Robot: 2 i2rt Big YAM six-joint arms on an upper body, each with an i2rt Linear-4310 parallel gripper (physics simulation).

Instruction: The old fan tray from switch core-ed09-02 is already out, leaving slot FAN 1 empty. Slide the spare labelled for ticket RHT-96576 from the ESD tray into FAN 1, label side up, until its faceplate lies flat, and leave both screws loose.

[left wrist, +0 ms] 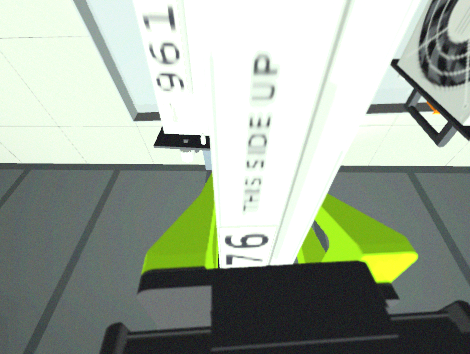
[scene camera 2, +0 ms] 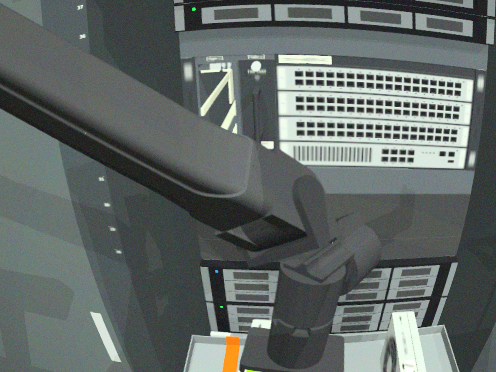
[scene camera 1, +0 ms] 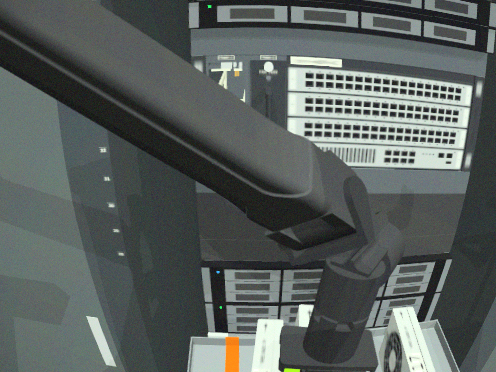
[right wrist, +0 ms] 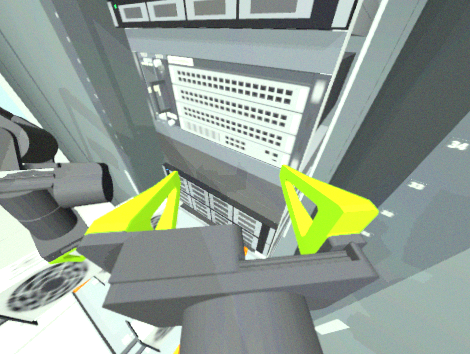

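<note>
My left gripper (left wrist: 251, 176) is shut on a long white fan tray (left wrist: 280, 100). Its top label reads "THIS SIDE UP" and ends in "76"; the other digits are hidden. How high it hangs over the ESD tray (left wrist: 107, 65) (scene camera 1: 441, 334) (scene camera 2: 448, 345) is unclear. In the scene views the left fingertips are out of frame, below the dark wrist. The slot FAN 1 (scene camera 1: 215, 80) (scene camera 2: 211, 85) is the open dark bay at the switch's left; the arm partly covers it. My right gripper (right wrist: 230, 173) is open and empty, facing the rack in its wrist view.
A spare labelled "961..." (left wrist: 167, 65) (scene camera 1: 267, 345) stands beside the held one. Another spare (scene camera 1: 412, 340) (scene camera 2: 407, 340) stands at the ESD tray's right. An orange strip (scene camera 1: 232, 352) (scene camera 2: 232, 352) lies at its left. White line cards (scene camera 1: 380, 107) (scene camera 2: 375, 105) fill the switch's right.
</note>
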